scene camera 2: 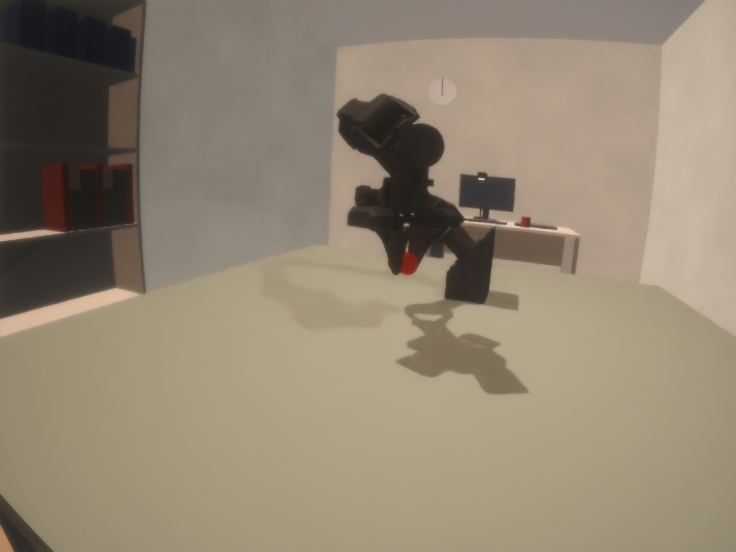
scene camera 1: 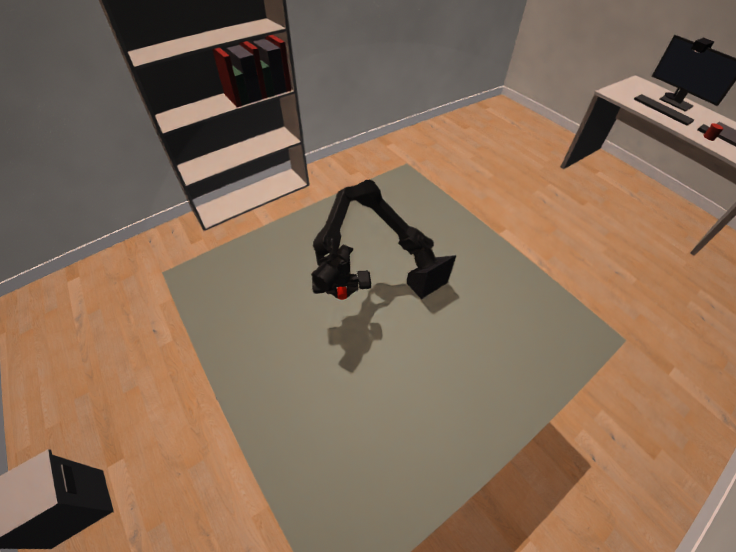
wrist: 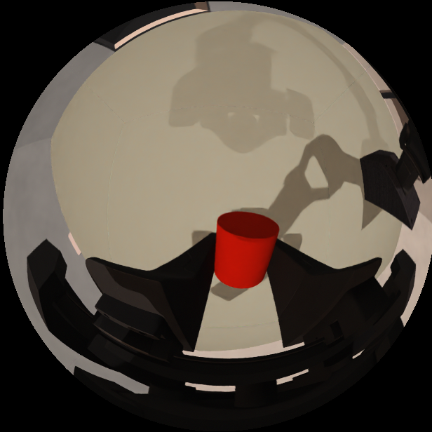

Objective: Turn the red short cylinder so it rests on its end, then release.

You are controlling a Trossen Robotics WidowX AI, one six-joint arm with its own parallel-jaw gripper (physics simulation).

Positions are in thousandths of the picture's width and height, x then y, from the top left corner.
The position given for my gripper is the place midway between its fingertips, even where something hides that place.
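There is a red short cylinder (wrist: 566, 561) that I can see. I see my gripper (scene camera 2: 548, 495) as well, and the same gripper appears both in scene camera 1 (scene camera 1: 465, 537) and in the wrist view (wrist: 557, 554).
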